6 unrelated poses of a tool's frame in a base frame.
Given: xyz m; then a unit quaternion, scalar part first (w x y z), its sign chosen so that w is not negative.
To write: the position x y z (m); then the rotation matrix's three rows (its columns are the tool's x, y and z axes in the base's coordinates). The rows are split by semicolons. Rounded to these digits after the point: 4 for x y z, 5 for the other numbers.
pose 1, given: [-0.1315, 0.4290, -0.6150, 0.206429, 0.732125, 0.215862, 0.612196]
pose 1, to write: -0.1315, 0.4290, -0.6150; 0.15724, 0.06333, 0.98553; 0.56883, -0.82158, -0.03796; 0.80729, 0.56656, -0.16521
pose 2, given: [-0.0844, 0.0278, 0.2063, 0.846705, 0.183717, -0.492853, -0.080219]
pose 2, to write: -0.0844, 0.0278, 0.2063; 0.50132, -0.04525, -0.86408; -0.31693, 0.91963, -0.23204; 0.80513, 0.39018, 0.44669
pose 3, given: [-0.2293, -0.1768, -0.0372, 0.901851, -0.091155, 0.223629, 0.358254]
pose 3, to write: -0.2293, -0.1768, -0.0372; 0.64329, -0.68695, 0.33805; 0.60541, 0.72669, 0.32465; -0.46867, -0.00418, 0.88336
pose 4, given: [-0.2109, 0.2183, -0.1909, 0.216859, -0.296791, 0.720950, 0.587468]
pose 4, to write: -0.2109, 0.2183, -0.1909; -0.72977, -0.68274, -0.03602; -0.17315, 0.13359, 0.97579; -0.66140, 0.71835, -0.21571
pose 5, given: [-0.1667, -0.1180, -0.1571, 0.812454, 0.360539, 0.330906, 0.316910]
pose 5, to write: -0.1667, -0.1180, -0.1571; 0.58014, -0.27634, 0.76621; 0.75356, 0.53916, -0.37611; -0.30917, 0.79558, 0.52103
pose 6, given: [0.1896, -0.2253, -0.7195, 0.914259, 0.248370, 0.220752, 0.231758]
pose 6, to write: 0.1896, -0.2253, -0.7195; 0.79511, -0.31412, 0.51877; 0.53343, 0.76920, -0.35183; -0.28853, 0.55647, 0.77916
